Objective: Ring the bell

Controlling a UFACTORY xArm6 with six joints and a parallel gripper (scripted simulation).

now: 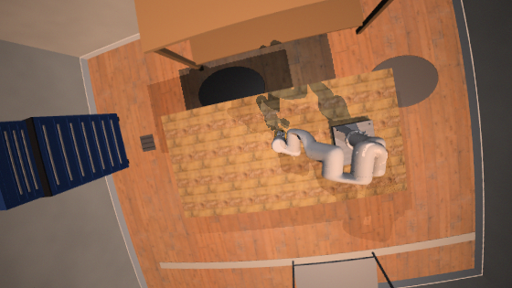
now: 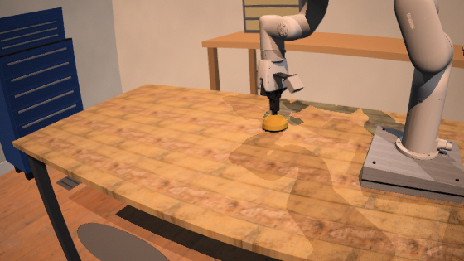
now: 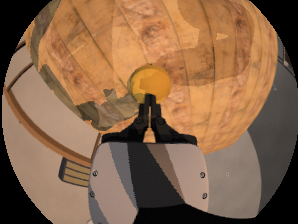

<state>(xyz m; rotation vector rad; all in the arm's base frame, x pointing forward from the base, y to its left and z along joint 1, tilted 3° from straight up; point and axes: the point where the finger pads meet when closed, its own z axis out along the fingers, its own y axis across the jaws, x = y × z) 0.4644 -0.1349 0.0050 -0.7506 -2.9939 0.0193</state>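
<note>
Now: hand 3 cm above the dark button. Also, from my hand: bell (4 cm below).
</note>
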